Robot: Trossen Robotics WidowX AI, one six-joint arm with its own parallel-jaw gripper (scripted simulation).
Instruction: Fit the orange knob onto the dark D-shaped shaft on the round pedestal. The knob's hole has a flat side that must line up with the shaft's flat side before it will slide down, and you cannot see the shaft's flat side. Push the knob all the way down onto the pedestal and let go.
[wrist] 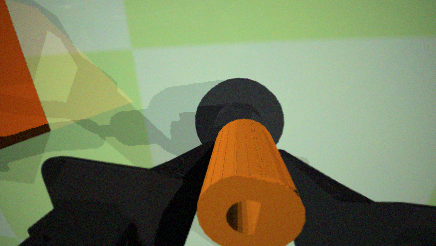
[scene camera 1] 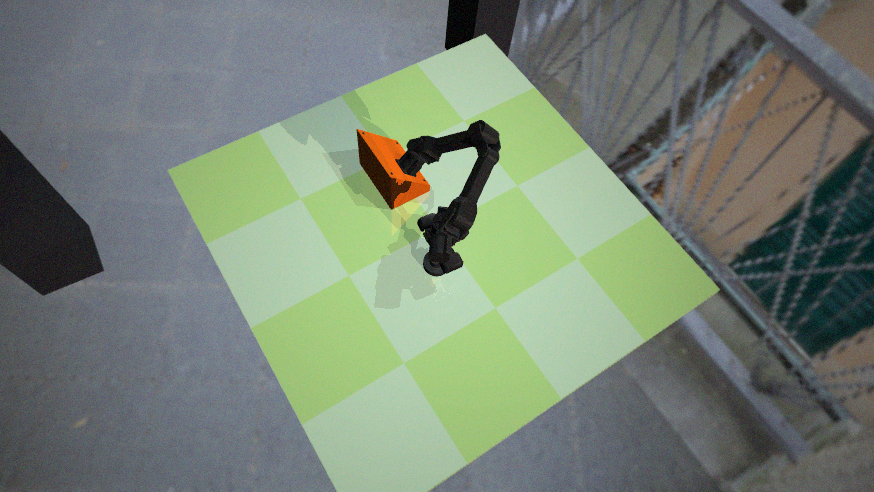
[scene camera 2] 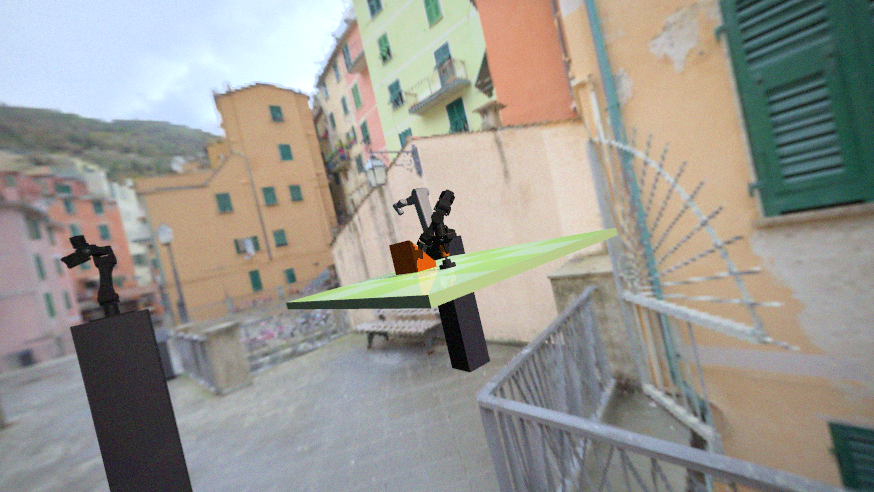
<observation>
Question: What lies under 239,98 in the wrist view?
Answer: A dark round pedestal.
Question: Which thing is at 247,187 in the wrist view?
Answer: An orange knob.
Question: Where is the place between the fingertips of my gripper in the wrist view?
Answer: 244,151
</observation>
